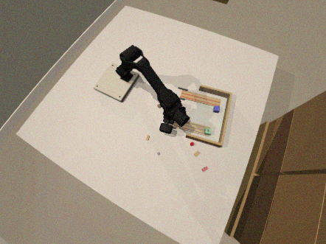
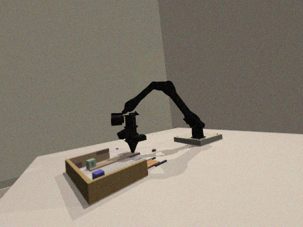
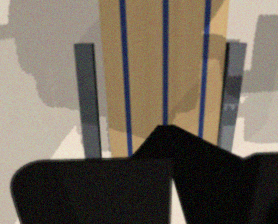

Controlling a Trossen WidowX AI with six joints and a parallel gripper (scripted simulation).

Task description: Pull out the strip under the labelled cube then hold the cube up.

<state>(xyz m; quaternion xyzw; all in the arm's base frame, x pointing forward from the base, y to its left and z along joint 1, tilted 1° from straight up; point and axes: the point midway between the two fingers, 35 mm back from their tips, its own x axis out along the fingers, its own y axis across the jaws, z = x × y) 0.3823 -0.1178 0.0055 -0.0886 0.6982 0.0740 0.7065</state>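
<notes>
The red ball lies 170 mm ahead of my gripper tip, 60 mm to the right of it and 10 mm above it. The rest, counted from my gripper tip: grey ball 190 mm to the right, 40 mm ahead; pink block 280 mm ahead, 140 mm to the right.
</notes>
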